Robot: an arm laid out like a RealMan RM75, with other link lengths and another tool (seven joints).
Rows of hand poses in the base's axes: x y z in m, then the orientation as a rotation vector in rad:
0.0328, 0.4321, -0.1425, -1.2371, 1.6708, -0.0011
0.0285, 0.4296, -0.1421, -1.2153, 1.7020, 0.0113
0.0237, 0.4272, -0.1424, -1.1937, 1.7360, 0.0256
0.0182, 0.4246, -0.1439, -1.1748, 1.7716, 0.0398
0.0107, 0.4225, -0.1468, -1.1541, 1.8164, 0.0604
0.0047, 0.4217, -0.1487, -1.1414, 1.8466, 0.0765
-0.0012, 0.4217, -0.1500, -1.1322, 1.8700, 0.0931
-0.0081, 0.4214, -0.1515, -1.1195, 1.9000, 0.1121
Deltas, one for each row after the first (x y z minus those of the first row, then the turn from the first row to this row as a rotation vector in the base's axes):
-0.0043, -0.0025, 0.0004, 0.0120, 0.0241, -0.0205
-0.0091, -0.0049, 0.0001, 0.0237, 0.0517, -0.0413
-0.0146, -0.0075, -0.0014, 0.0329, 0.0814, -0.0610
-0.0221, -0.0096, -0.0043, 0.0436, 0.1210, -0.0827
-0.0281, -0.0104, -0.0062, 0.0509, 0.1492, -0.0956
-0.0340, -0.0104, -0.0075, 0.0582, 0.1730, -0.1035
-0.0409, -0.0107, -0.0090, 0.0666, 0.2026, -0.1149

